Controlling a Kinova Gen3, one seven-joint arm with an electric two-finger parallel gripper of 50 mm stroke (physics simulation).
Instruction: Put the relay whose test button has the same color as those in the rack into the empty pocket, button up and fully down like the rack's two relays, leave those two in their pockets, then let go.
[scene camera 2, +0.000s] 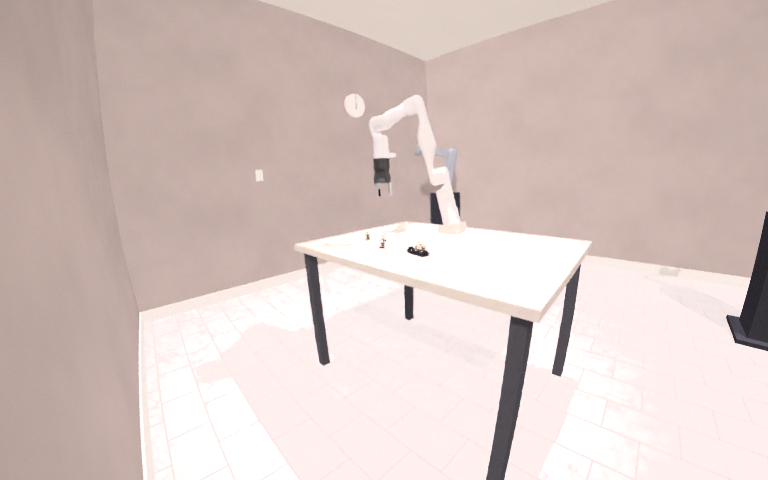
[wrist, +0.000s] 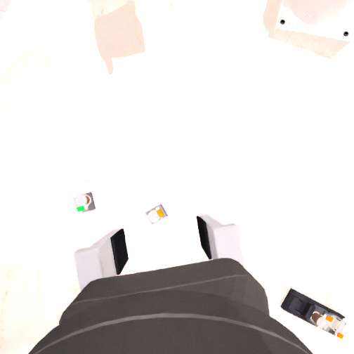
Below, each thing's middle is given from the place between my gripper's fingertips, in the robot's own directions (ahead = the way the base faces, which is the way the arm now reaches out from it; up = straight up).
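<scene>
You'd find the black rack (wrist: 300, 305) 280 mm to the left of my hand and 70 mm ahead of it, and it's 220 mm below my hand.
</scene>
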